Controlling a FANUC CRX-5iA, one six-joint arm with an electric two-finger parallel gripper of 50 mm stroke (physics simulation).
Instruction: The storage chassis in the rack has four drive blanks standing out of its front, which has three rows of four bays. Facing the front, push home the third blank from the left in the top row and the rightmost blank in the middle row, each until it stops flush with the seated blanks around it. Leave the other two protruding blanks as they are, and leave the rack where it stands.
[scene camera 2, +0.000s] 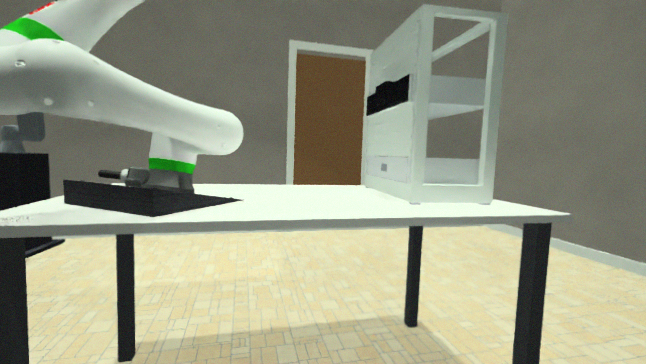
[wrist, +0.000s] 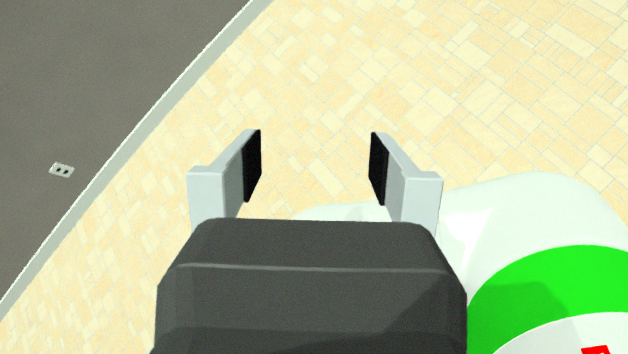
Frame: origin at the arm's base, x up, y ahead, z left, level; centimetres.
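Seen in the pictures: gripper, fingertip midpoint: (wrist: 315, 153).
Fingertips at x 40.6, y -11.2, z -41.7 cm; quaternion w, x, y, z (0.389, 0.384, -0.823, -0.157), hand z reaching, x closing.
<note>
A point is followed by its place in that frame.
The storage chassis (scene camera 2: 389, 96) @(y 70.3, x 33.2, z 4.4 cm) shows in the scene view as a black front in the upper half of the white rack (scene camera 2: 421, 145) @(y 78.3, x 16.6, z -5.4 cm), seen at a steep angle. Its top edge is stepped. The single blanks and their rows cannot be told apart from this side, so which ones protrude cannot be told. The rack stands upright at the right of the table. My gripper (wrist: 315, 153) @(y -11.1, x 40.6, z -41.7 cm) is open and empty in the wrist view, with floor behind its fingers. It is out of the scene view, and no rack or chassis shows in the wrist view.
My arm (scene camera 2: 115, 107) @(y 3.1, x 20.1, z -37.0 cm) rises from its base at the left of the white table (scene camera 2: 300, 205) @(y 39.9, x -2.6, z -8.8 cm), apart from the rack. A black tray-like box (scene camera 2: 110, 197) @(y -6.7, x 0.7, z -19.4 cm) lies by the arm's base. A dark cabinet (scene camera 2: 22, 180) stands at the far left. A wall with a door (scene camera 2: 330, 120) is behind.
</note>
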